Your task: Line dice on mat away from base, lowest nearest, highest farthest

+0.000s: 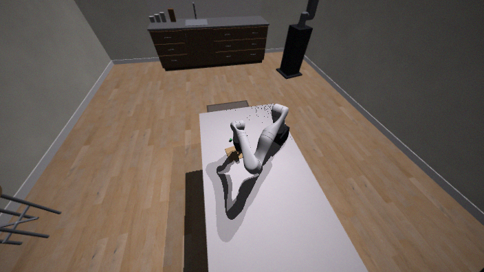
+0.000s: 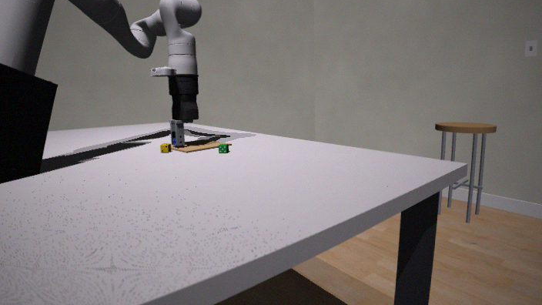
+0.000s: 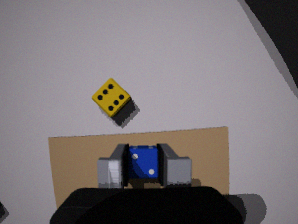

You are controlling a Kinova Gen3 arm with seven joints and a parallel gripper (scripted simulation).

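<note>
Now: hand 10 mm above the blue die. From my hand the other things lie so: tan mat (50 mm ahead, 30 mm below); then yellow die (40 mm behind, 20 mm to the right, 20 mm below); then green die (140 mm to the right, 40 mm ahead, 20 mm below).
</note>
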